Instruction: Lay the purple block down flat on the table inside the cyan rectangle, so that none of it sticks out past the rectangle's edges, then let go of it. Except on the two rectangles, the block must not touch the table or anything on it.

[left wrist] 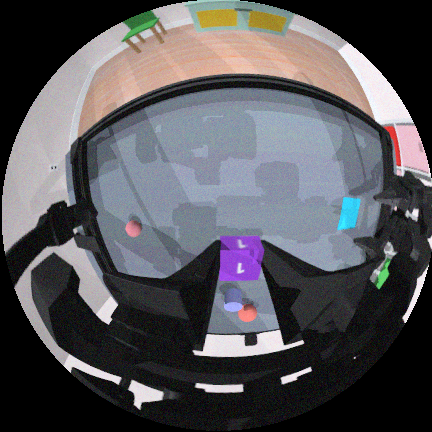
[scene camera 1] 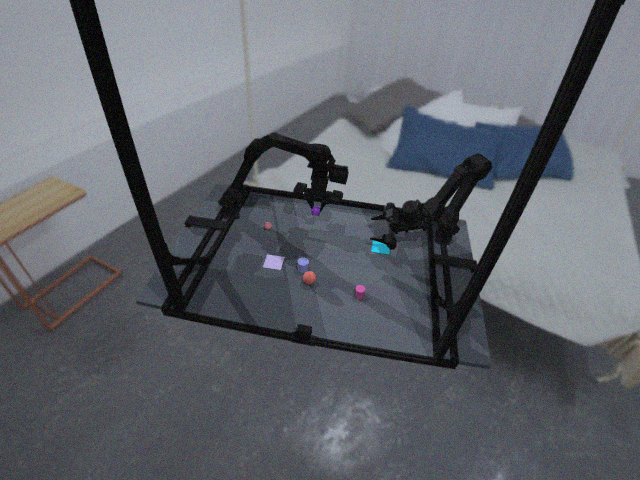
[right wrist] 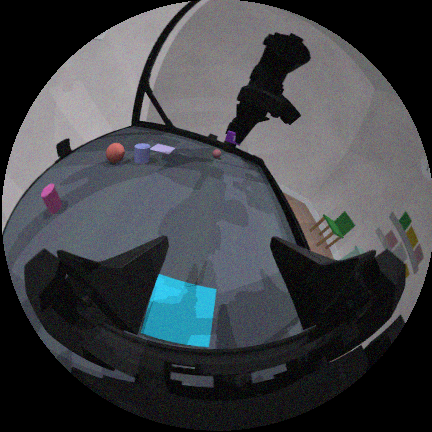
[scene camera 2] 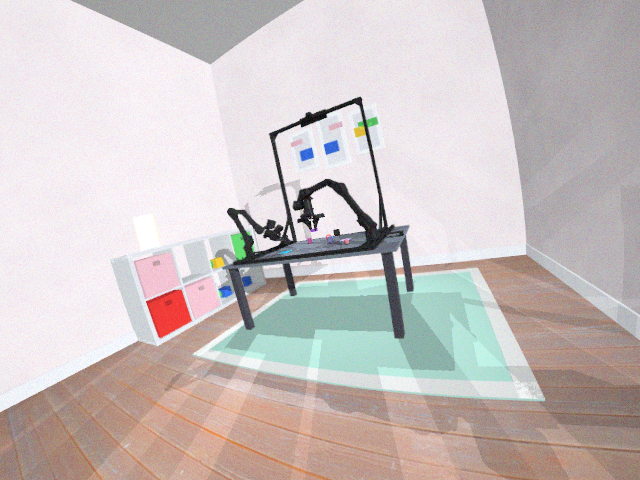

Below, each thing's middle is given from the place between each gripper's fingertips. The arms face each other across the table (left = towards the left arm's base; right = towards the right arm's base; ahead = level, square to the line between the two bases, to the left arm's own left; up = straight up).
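The purple block (left wrist: 240,256) is 1 cm behind my left hand, and going by their middles, of the things named here it is the nearest to that hand. The cyan rectangle (right wrist: 178,311) is 28 cm to the right of my left hand, 12 cm below it and 4 cm behind it.
Counted from my right hand, the cyan rectangle is 80 mm below, 50 mm to the right and 20 mm behind, so by its middle, the rectangle is nearer to my right hand than to my left hand. As for the purple block, I find it 230 mm to the left of my right hand, 50 mm above it and 10 mm ahead of it.
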